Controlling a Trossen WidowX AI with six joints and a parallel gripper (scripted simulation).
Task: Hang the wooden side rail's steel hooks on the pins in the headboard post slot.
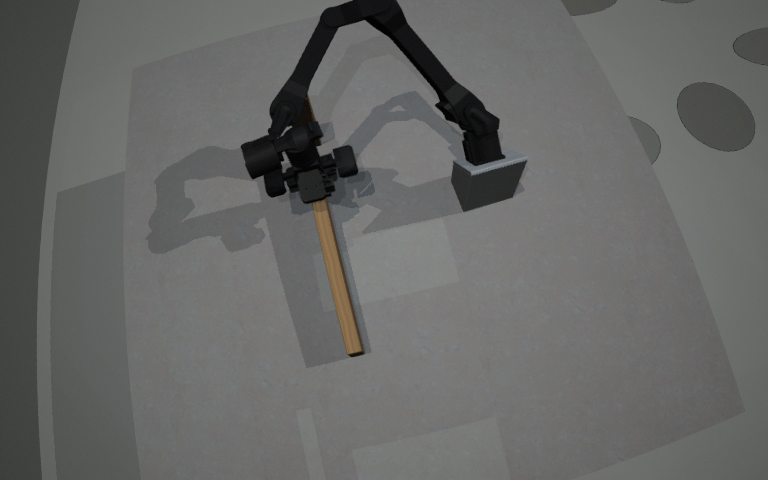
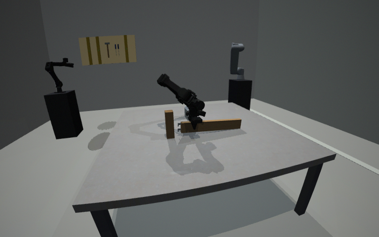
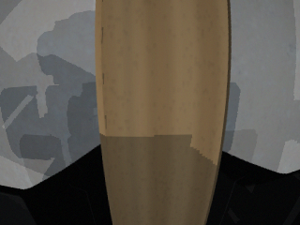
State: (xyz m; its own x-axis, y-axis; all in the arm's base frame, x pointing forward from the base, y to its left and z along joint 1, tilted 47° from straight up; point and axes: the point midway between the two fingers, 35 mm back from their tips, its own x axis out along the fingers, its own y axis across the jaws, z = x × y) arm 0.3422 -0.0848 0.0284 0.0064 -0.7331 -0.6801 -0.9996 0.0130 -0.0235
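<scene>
Now: gripper tip 160 mm to the left of the headboard post, 40 mm below it and 10 mm past it.
</scene>
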